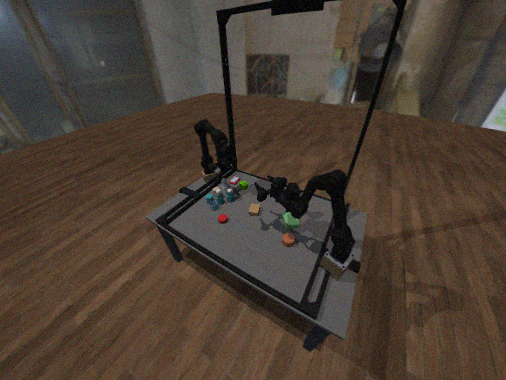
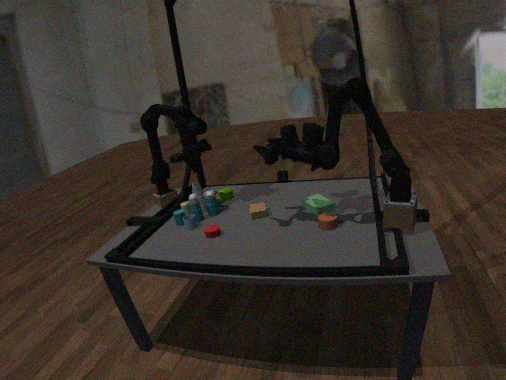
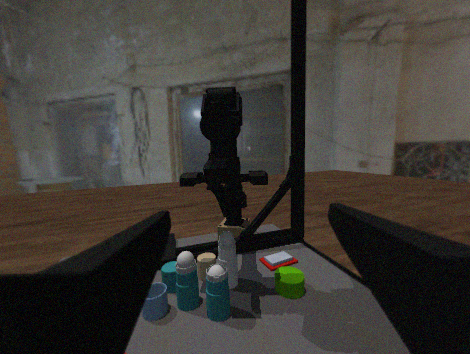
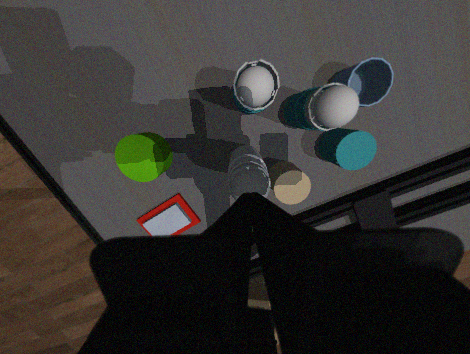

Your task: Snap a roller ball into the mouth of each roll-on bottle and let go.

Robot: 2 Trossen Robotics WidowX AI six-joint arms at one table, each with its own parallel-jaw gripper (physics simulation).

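Frame: origin at the left arm's base, x ahead, y left, z up, level; centimetres.
Seen in the pictures: left gripper, fingertip midpoint: (image 1: 261, 179) (image 2: 260, 143) (image 3: 249, 214); right gripper, fingertip midpoint: (image 1: 224, 174) (image 2: 195, 172) (image 3: 225, 216) (image 4: 250, 199); left arm's base at its link origin: (image 1: 339, 255) (image 2: 401, 197); right arm's base at its link origin: (image 1: 208, 171) (image 2: 164, 192) (image 3: 234, 222) (image 4: 255, 322).
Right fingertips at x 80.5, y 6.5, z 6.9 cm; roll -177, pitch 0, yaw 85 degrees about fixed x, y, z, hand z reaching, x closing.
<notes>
Pixels of each thing's middle, then the offset from my right fingertips to it.
- grey bottle at the middle of its body: (image 4: 246, 170) (image 3: 227, 262) (image 2: 199, 198) dx +1.6, dy +0.1, dz -11.9 cm
- blue cup at the middle of its body: (image 4: 357, 86) (image 3: 154, 300) (image 2: 190, 222) dx -6.3, dy +14.7, dz -14.9 cm
- teal cylinder at the middle of its body: (image 4: 344, 147) (image 3: 172, 276) (image 2: 179, 217) dx +1.0, dy +13.4, dz -14.6 cm
- tan cylinder at the middle of its body: (image 4: 287, 181) (image 3: 206, 266) (image 2: 186, 208) dx +4.8, dy +5.7, dz -14.6 cm
- green cylinder at the middle of its body: (image 4: 145, 156) (image 3: 289, 281) (image 2: 225, 194) dx -1.3, dy -13.9, dz -15.4 cm
- red-rimmed tray at the middle of its body: (image 4: 167, 221) (image 3: 278, 259) dx +10.1, dy -14.0, dz -16.5 cm
- red disc at the middle of its body: (image 2: 212, 231) (image 1: 222, 219) dx -19.4, dy +16.4, dz -15.9 cm
- tan box at the middle of its body: (image 2: 258, 210) (image 1: 254, 209) dx -26.3, dy -3.2, dz -15.7 cm
- green block at the middle of its body: (image 2: 318, 204) (image 1: 290, 219) dx -46.8, dy -13.8, dz -15.7 cm
- orange cylinder at the middle of its body: (image 2: 327, 221) (image 1: 288, 240) dx -56.1, dy -1.2, dz -15.4 cm
Two teal bottles stand upright, each with a white ball in its mouth: one (image 3: 187, 292) (image 4: 295, 109) (image 2: 196, 214) beside the blue cup, the other (image 3: 218, 301) (image 2: 212, 206) nearer the green cylinder. Their balls (image 3: 186, 259) (image 3: 217, 271) (image 4: 336, 106) (image 4: 257, 86) show clearly. A grey bottle (image 3: 228, 265) (image 4: 244, 159) (image 2: 196, 190) stands behind them; its top is round but shaded, so its ball is hard to make out. My right gripper (image 4: 250, 199) is shut and empty, pointing down above the grey bottle. My left gripper (image 2: 259, 150) is open and empty, held high over the table.
Near the bottles stand a blue cup (image 3: 156, 301), a teal cylinder (image 4: 356, 150), a tan cylinder (image 4: 292, 187), a green cylinder (image 4: 142, 157) and a red-rimmed tray (image 4: 178, 201). Farther off lie a red disc (image 2: 212, 231), tan box (image 2: 258, 211), green block (image 2: 318, 203) and orange cylinder (image 2: 327, 221).
</notes>
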